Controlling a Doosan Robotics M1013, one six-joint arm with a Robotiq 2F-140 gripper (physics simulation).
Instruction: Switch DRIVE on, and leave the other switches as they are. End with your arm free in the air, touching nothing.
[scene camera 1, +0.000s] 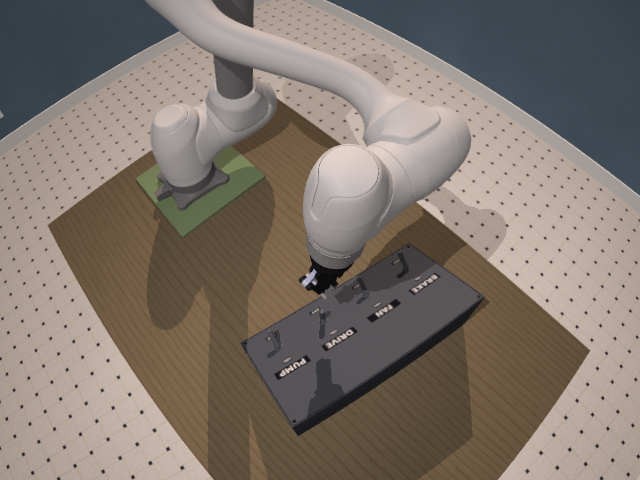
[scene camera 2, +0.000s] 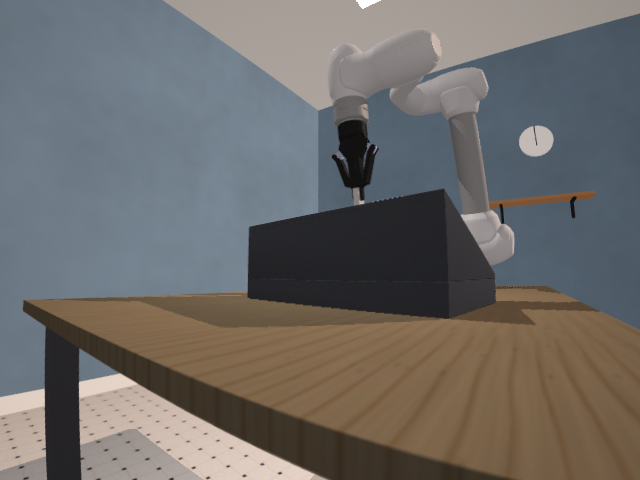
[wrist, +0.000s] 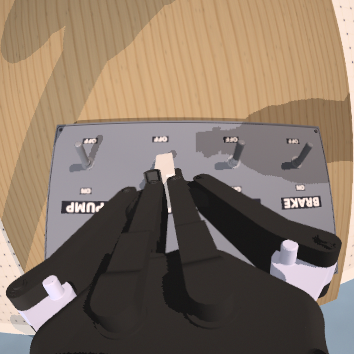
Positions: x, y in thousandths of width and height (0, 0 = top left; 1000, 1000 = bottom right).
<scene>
In view: the gripper (scene camera 2: 562, 447) and a dark grey switch panel (scene camera 1: 502, 764).
The gripper is seen too in scene camera 1 (scene camera 1: 505, 609) and in the wrist view (wrist: 470, 470). The dark grey switch panel is seen too in the wrist view (wrist: 756, 484).
</scene>
